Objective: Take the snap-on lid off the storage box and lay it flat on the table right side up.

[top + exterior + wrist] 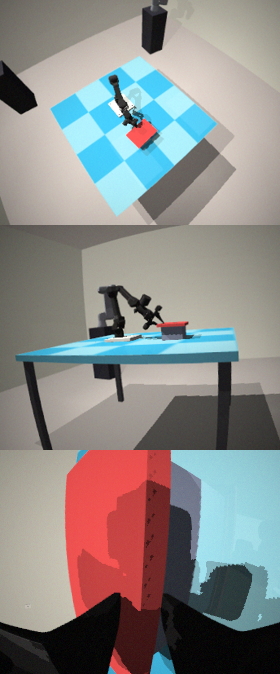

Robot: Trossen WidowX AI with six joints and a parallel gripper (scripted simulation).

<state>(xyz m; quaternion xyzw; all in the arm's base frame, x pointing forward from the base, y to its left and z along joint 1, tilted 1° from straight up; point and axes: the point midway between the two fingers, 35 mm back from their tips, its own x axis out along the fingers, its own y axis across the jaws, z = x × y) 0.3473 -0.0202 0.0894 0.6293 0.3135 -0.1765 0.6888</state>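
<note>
The red lid is 70 mm ahead of my gripper tip and 10 mm to the left of it. Also, from my gripper tip: grey storage box (70 mm ahead, 40 mm below, 10 mm to the left).
</note>
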